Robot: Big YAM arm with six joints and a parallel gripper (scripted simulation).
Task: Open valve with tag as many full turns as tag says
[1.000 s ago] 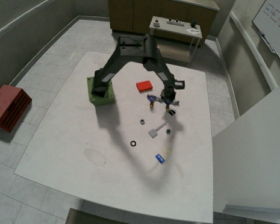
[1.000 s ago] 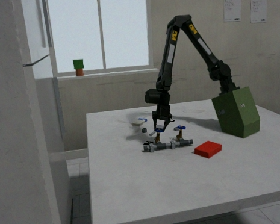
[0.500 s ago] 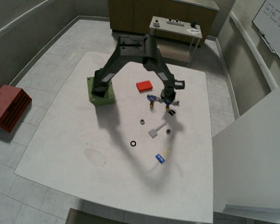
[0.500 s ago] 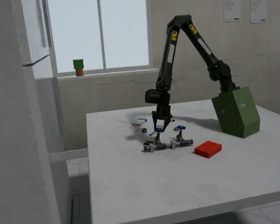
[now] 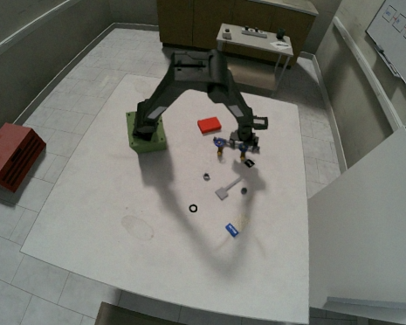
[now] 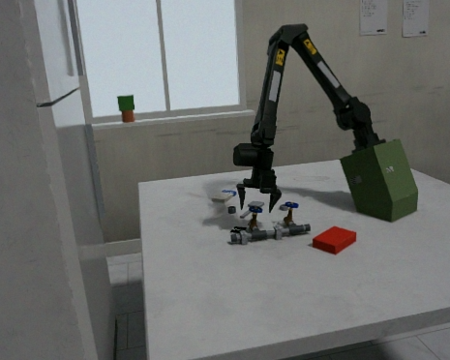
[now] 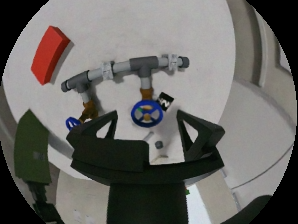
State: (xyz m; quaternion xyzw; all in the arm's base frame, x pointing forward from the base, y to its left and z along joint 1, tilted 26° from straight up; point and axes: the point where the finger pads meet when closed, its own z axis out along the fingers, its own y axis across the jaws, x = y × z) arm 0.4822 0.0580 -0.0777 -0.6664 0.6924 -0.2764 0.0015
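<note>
Now: the small black tag 50 mm ahead of my hand, 30 mm to the right of it and 80 mm below it. From my hand the other things lie so: grey paddle-shaped tool: 50 mm behind, 200 mm to the right, 80 mm below; red block: 200 mm behind, 170 mm to the left, 70 mm below; blue card: 20 mm ahead, 370 mm to the right, 80 mm below.
</note>
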